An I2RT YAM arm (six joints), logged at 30 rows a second.
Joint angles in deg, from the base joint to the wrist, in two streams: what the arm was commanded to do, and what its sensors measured. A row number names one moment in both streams.
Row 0, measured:
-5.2 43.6 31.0 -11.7 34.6 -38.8
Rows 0 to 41, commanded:
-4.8 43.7 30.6 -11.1 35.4 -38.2
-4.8 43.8 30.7 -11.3 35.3 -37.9
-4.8 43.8 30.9 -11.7 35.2 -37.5
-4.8 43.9 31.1 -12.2 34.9 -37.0
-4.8 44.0 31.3 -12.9 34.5 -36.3
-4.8 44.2 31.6 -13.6 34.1 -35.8
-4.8 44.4 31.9 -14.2 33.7 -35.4
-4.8 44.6 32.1 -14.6 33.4 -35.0
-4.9 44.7 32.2 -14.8 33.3 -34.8
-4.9 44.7 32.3 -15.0 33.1 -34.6
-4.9 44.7 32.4 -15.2 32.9 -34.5
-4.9 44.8 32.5 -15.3 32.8 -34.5
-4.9 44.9 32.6 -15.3 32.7 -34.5
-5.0 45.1 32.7 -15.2 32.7 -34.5
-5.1 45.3 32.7 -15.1 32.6 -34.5
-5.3 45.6 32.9 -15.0 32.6 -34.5
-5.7 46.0 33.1 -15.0 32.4 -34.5
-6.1 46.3 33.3 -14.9 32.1 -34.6
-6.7 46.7 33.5 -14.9 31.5 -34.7
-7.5 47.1 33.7 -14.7 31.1 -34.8
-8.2 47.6 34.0 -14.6 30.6 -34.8
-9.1 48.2 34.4 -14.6 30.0 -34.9
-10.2 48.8 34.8 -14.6 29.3 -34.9
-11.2 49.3 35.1 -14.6 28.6 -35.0
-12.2 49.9 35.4 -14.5 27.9 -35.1
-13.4 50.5 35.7 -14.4 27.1 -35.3
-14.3 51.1 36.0 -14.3 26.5 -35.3
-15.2 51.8 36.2 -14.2 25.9 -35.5
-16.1 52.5 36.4 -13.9 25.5 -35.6
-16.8 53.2 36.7 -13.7 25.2 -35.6
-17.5 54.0 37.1 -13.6 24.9 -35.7
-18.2 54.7 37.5 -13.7 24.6 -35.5
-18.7 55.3 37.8 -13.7 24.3 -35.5
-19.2 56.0 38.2 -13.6 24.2 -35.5
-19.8 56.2 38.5 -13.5 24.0 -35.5
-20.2 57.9 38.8 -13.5 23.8 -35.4
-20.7 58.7 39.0 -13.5 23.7 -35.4
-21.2 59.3 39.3 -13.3 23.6 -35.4
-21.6 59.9 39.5 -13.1 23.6 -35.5
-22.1 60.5 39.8 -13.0 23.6 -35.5
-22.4 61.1 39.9 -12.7 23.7 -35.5
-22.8 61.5 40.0 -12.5 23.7 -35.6
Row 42, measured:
-21.8 60.7 38.7 -13.8 24.4 -35.9
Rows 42 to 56, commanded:
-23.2 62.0 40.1 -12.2 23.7 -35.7
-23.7 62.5 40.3 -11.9 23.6 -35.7
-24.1 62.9 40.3 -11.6 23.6 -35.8
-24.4 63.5 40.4 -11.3 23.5 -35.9
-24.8 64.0 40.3 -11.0 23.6 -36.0
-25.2 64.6 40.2 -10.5 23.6 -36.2
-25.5 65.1 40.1 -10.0 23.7 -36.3
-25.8 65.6 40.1 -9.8 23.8 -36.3
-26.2 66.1 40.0 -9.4 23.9 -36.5
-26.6 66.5 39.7 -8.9 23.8 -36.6
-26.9 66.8 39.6 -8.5 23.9 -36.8
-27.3 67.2 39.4 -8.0 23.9 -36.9
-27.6 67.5 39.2 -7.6 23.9 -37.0
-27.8 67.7 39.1 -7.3 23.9 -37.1
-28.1 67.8 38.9 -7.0 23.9 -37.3
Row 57, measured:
-27.1 67.5 39.1 -10.1 23.5 -36.7
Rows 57 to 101, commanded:
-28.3 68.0 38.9 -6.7 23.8 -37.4
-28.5 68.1 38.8 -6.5 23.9 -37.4
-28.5 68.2 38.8 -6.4 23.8 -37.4
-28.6 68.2 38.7 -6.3 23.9 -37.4
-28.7 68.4 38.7 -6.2 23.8 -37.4
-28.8 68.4 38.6 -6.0 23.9 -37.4
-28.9 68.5 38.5 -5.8 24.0 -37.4
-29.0 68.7 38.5 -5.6 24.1 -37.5
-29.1 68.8 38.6 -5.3 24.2 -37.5
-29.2 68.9 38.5 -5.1 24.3 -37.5
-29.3 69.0 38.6 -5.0 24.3 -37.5
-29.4 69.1 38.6 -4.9 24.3 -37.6
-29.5 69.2 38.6 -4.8 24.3 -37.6
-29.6 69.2 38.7 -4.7 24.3 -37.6
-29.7 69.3 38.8 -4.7 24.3 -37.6
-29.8 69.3 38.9 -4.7 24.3 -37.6
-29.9 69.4 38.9 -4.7 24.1 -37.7
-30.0 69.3 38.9 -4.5 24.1 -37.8
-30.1 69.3 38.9 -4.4 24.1 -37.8
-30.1 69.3 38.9 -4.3 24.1 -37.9
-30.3 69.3 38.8 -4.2 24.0 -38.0
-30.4 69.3 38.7 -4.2 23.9 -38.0
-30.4 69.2 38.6 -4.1 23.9 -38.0
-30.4 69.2 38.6 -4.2 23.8 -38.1
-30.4 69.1 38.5 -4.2 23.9 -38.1
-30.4 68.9 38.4 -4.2 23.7 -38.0
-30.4 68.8 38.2 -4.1 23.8 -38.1
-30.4 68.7 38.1 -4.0 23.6 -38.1
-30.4 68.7 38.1 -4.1 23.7 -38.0
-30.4 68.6 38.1 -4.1 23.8 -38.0
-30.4 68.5 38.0 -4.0 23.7 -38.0
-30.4 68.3 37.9 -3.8 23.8 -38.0
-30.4 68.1 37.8 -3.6 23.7 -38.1
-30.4 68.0 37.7 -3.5 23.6 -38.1
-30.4 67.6 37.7 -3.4 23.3 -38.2
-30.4 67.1 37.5 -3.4 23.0 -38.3
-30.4 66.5 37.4 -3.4 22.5 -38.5
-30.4 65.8 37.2 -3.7 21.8 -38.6
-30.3 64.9 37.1 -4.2 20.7 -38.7
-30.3 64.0 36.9 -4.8 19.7 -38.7
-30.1 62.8 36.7 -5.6 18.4 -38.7
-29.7 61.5 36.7 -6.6 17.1 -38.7
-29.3 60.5 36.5 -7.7 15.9 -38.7
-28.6 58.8 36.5 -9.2 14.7 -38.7
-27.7 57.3 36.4 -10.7 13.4 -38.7
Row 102, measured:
-29.3 60.8 36.5 -7.6 18.2 -38.7
